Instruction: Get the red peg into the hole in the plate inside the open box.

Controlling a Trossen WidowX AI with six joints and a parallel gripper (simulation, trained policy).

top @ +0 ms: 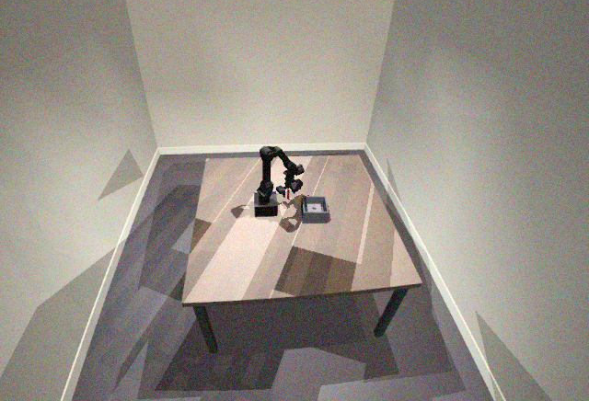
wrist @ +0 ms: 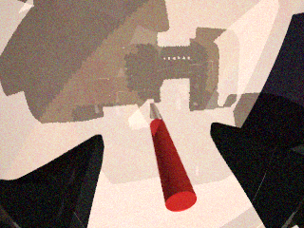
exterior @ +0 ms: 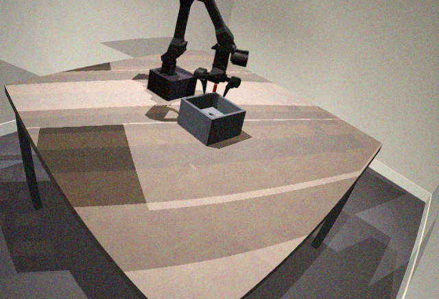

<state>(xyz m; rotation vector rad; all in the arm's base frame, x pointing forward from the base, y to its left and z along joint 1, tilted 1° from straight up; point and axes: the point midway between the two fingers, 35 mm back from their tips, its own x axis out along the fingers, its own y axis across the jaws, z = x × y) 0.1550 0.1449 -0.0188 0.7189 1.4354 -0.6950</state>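
The pale plate is 180 mm ahead of my gripper tip, 140 mm to the right of it and 10 mm above it. Also, from my gripper tip: red peg: 10 mm behind, 10 mm above; dark grey box: 180 mm ahead, 140 mm to the right.
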